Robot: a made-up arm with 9 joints. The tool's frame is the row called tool.
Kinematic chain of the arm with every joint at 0, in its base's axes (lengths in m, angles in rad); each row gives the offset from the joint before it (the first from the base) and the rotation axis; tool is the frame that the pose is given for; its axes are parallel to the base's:
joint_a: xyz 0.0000 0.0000 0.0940 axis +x
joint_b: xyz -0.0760 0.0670 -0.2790 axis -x
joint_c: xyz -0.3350 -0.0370 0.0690 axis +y
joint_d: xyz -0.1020 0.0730 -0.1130 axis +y
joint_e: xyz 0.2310 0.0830 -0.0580 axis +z
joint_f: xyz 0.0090 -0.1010 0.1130 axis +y
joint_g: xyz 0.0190 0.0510 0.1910 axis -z
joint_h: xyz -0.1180 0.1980 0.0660 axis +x
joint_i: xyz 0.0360 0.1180 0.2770 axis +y
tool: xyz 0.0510 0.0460 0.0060
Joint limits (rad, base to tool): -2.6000..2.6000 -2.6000..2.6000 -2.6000..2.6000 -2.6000..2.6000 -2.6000..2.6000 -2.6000..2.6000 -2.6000..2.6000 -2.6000..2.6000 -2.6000..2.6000
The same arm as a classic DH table. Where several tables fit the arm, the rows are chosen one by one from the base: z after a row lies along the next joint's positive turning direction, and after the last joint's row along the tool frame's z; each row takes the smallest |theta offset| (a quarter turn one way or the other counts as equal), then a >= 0, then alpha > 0; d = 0 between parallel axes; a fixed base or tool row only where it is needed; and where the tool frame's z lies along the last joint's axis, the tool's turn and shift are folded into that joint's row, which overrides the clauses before.
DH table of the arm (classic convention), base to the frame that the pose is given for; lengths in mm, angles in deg. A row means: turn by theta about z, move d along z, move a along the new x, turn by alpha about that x. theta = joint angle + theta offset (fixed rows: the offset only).
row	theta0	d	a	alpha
base (fixed)	90.00	94.0	0.0	90.00
joint_a	-76.50	0.0	286.9	180.00
joint_b	13.50	411.0	-69.0	90.00
joint_c	42.07	0.0	152.2	0.00
joint_d	47.93	119.0	-231.0	-90.00
joint_e	0.00	55.0	-9.0	90.00
joint_f	0.00	-50.0	-19.0	90.00
joint_g	90.00	-257.0	198.0	-90.00
joint_h	90.00	-82.0	277.0	90.00
joint_i	90.00	164.0	51.0	90.00
tool (fixed)	0.00	6.0	0.0	0.00
Joint limits (deg, base to tool): -148.97..148.97 -148.97..148.97 -148.97..148.97 -148.97..148.97 -148.97..148.97 -148.97..148.97 -148.97..148.97 -148.97..148.97 -148.97..148.97

